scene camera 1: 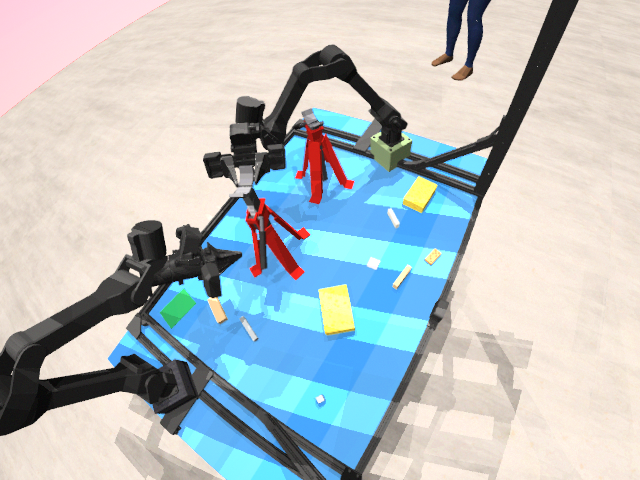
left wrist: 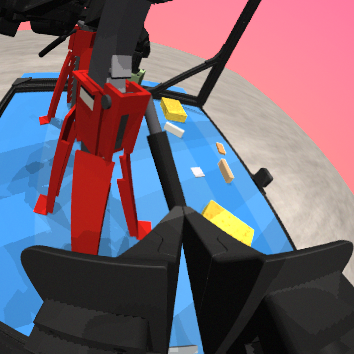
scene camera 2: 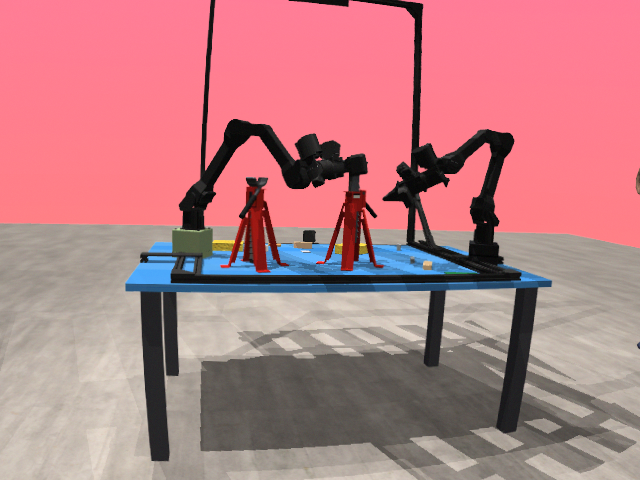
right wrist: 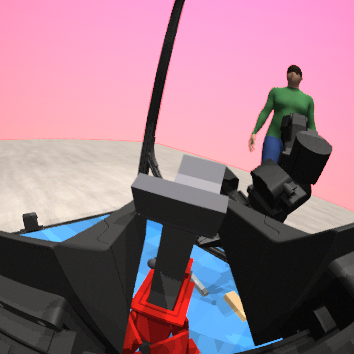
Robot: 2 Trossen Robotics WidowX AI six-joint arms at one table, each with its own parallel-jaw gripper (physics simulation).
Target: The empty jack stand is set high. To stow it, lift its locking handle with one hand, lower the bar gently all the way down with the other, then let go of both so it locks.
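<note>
The nearer red jack stand [scene camera 1: 270,240] [scene camera 2: 353,229] [left wrist: 105,116] [right wrist: 158,326] stands on the blue table. Its grey bar [right wrist: 179,200] [left wrist: 109,49] sticks up a short way out of the red body. My right gripper [scene camera 1: 244,190] [scene camera 2: 353,177] [right wrist: 180,203] comes down from above and is shut on the bar just under its saddle. The black locking handle [left wrist: 165,161] [scene camera 2: 370,210] slopes out from the stand's side. My left gripper [scene camera 1: 236,257] [scene camera 2: 386,196] [left wrist: 181,213] is shut and empty, with its tips at the handle's free end.
A second red jack stand [scene camera 1: 316,157] [scene camera 2: 255,224] stands farther back with its bar high. Two yellow sponges [scene camera 1: 336,309] [scene camera 1: 420,193], a green block [scene camera 1: 177,308], a wooden piece [scene camera 1: 217,310] and a metal piece [scene camera 1: 249,329] lie about. A person [right wrist: 284,109] stands beyond the table.
</note>
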